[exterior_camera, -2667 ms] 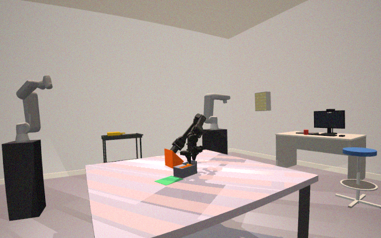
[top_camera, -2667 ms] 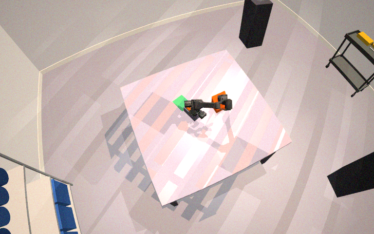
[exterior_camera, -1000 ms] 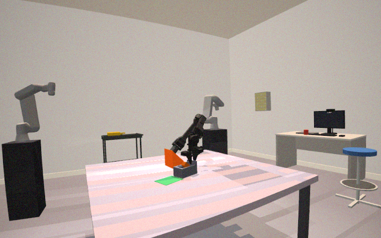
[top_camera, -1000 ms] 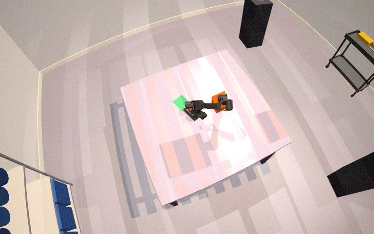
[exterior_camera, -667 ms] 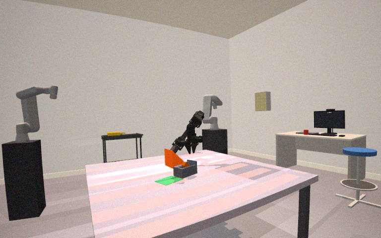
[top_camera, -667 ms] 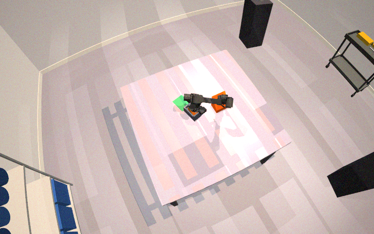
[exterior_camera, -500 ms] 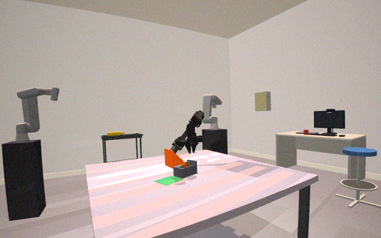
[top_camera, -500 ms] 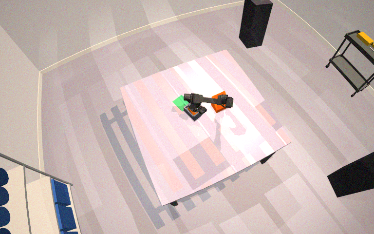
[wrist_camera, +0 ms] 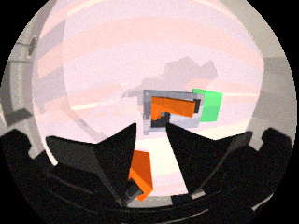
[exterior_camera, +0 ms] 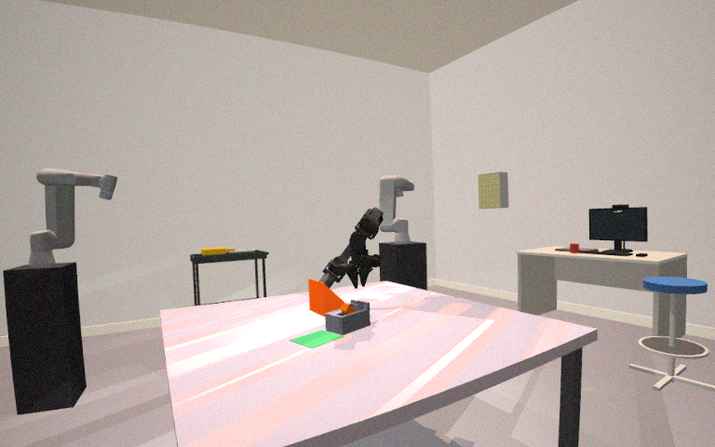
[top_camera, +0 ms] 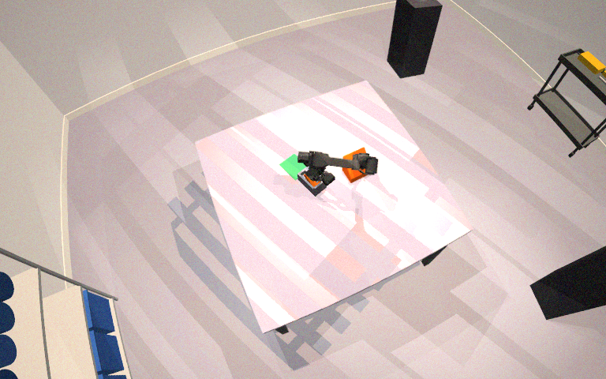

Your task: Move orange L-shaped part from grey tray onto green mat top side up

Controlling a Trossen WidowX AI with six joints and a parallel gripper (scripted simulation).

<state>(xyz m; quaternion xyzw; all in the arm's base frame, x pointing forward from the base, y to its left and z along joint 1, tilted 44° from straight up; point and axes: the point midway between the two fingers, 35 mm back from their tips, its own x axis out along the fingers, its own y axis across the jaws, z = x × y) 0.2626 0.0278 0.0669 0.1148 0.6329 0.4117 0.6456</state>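
My gripper tip is 1 cm short of the orange L-shaped part, 4 cm to the left of it and 10 cm above it. From my gripper tip the other things lie so: green mat 8 cm ahead, 20 cm to the right, 16 cm below.
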